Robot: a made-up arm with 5 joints.
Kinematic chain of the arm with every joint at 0, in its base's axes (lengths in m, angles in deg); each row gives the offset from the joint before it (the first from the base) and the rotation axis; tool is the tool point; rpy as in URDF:
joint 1: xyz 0 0 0.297 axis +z
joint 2: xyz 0 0 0 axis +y
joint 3: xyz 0.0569 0 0.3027 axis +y
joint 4: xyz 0.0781 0 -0.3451 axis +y
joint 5: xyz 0.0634 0 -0.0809 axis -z
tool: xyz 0 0 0 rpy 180 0 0
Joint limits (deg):
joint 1: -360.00..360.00
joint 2: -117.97..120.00
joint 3: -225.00..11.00
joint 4: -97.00..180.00
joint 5: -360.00..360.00
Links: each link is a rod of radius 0.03 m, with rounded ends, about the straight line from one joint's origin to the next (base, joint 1, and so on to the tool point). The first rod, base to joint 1, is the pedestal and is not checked.
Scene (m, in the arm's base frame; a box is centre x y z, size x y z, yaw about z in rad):
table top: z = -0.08
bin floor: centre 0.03 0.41 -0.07 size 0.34 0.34 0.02 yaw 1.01
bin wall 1: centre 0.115 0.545 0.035 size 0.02 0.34 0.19 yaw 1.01
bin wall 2: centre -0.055 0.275 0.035 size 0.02 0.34 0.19 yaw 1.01
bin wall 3: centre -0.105 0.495 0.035 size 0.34 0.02 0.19 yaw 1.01
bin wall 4: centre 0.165 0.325 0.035 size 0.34 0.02 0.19 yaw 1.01
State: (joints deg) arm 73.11 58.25 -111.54 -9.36 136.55
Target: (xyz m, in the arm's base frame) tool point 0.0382 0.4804 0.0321
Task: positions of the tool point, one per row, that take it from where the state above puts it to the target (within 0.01 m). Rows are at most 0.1 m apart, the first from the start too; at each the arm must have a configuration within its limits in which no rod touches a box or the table.
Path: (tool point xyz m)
1: 0.1696 0.6596 0.2769
2: 0.1330 0.6283 0.2700
3: 0.0981 0.5875 0.2622
4: 0.0662 0.5379 0.2536
5: 0.0382 0.4804 0.2442
6: 0.0391 0.4912 0.1768
7: 0.0391 0.4915 0.1055
8: 0.0382 0.4804 0.0321

